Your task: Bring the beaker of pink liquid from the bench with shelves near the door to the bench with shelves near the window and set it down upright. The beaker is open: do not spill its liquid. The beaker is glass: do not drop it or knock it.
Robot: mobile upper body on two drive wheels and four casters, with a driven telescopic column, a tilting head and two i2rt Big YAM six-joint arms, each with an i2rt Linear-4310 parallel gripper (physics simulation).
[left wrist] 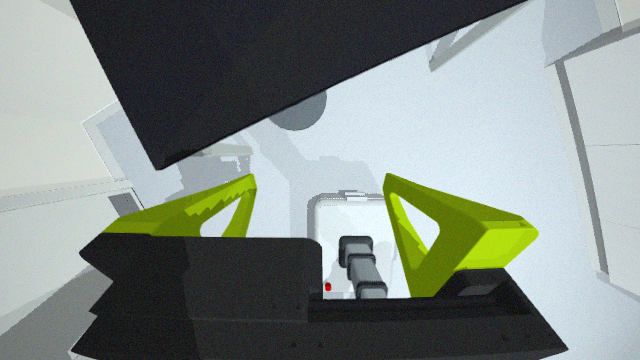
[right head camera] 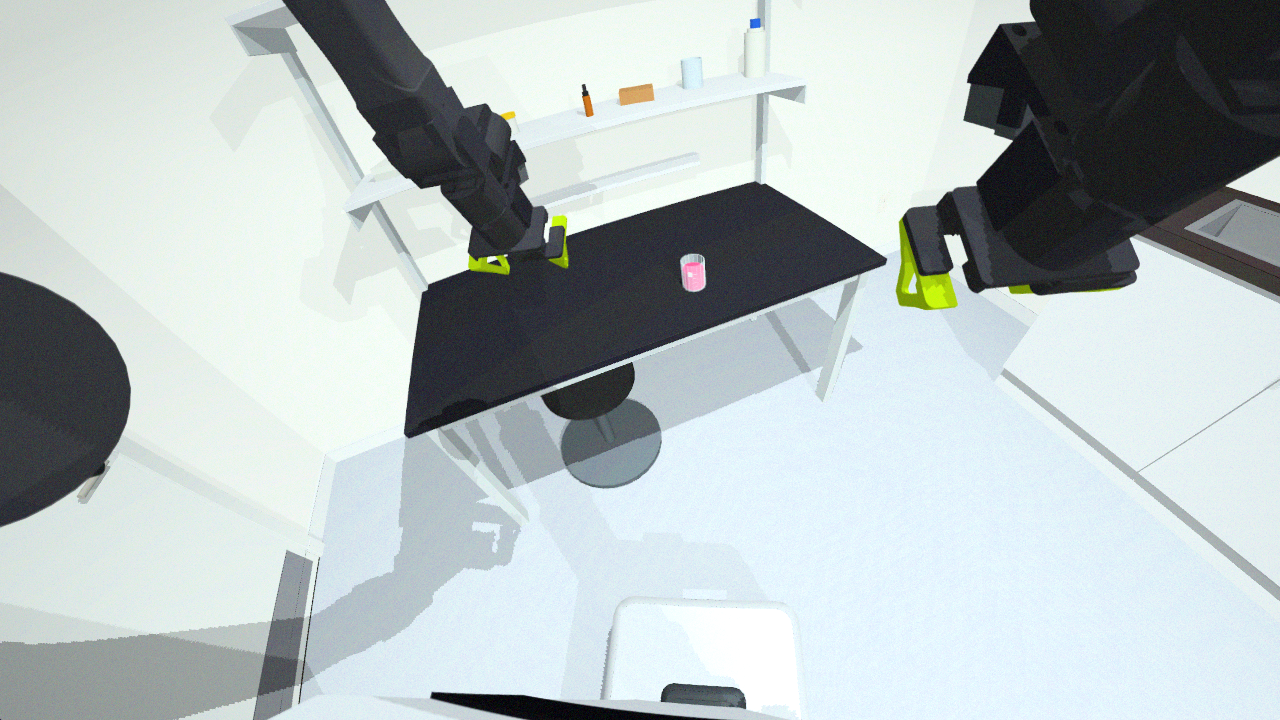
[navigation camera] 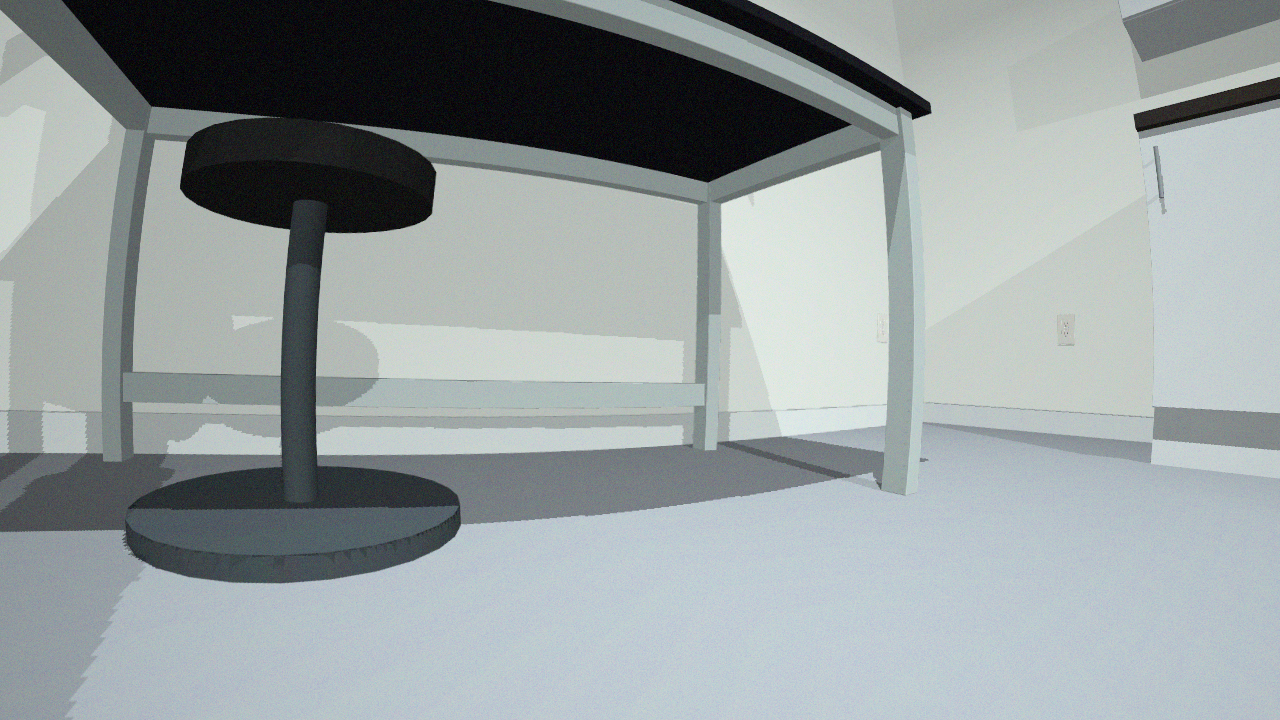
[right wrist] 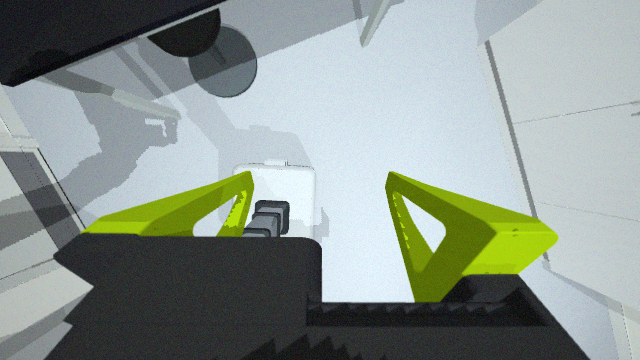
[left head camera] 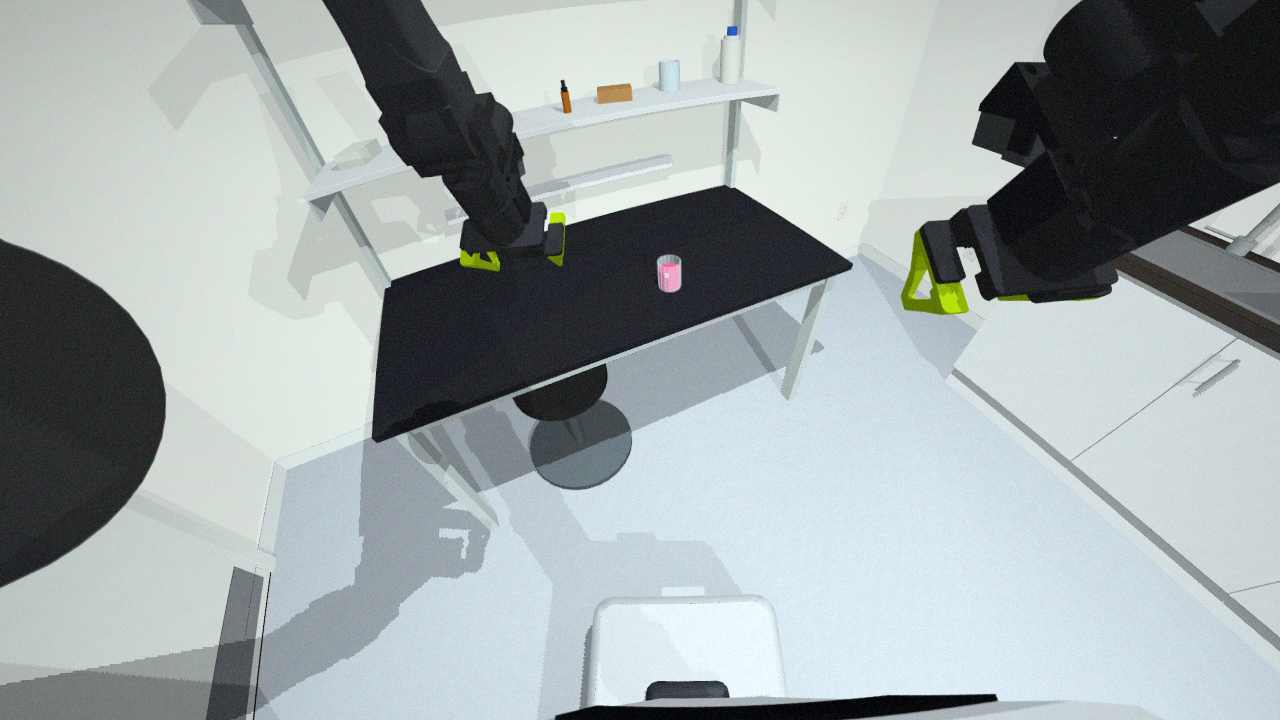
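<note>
A clear beaker of pink liquid (left head camera: 668, 274) (right head camera: 692, 273) stands upright on the black bench top (left head camera: 447, 349) (right head camera: 483, 344), right of its middle and near its front edge in the head views. The bench has a shelf (left head camera: 689, 96) (right head camera: 716, 89) on the wall behind. My left gripper (left head camera: 517, 259) (right head camera: 526, 264) (left wrist: 319, 180) is open and empty, to the left of the beaker in the head views. My right gripper (right wrist: 319, 178) is open and empty, well to the right of the beaker and the bench in the head views. The beaker does not show in the wrist views.
A round stool (left head camera: 581, 447) (right head camera: 611, 445) (navigation camera: 299, 358) stands under the bench's front edge. A bench leg (navigation camera: 902, 313) stands to its right. White cabinets (left head camera: 1136, 385) (right head camera: 1163, 385) with a dark counter edge run along the right. A bottle (left head camera: 729, 60), a blue cup (left head camera: 668, 76) and an orange block (left head camera: 614, 93) stand on the shelf.
</note>
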